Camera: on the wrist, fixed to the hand. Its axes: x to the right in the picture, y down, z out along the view.
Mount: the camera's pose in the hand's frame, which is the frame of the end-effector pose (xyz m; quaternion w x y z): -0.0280 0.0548 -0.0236 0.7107 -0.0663 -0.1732 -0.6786
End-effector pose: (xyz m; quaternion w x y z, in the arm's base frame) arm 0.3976 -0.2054 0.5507 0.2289 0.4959 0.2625 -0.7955
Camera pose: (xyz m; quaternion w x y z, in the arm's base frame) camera 0.4589 -0.2288 0.5570 0.2988 -0.0213 -0.5362 0.7892
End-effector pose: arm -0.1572 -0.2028 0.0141 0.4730 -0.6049 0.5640 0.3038
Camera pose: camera -0.2193 -0.2088 0.0354 0.5999 -0.7914 -0.1117 0.0371
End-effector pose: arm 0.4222 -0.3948 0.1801 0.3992 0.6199 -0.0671 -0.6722
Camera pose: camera 0.4655 -0.4047 0.2288 0.1430 -0.3432 -0.3484 0.8605
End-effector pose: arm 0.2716 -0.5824 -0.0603 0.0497 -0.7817 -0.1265 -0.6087
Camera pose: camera 0.2572 -0.6445 -0.0771 0.4515 0.5784 0.5886 0.3393
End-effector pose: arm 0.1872 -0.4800 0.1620 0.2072 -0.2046 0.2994 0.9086
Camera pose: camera 0.1890 -0.5422 0.1837 0.8021 -0.2050 -0.0222 0.5604
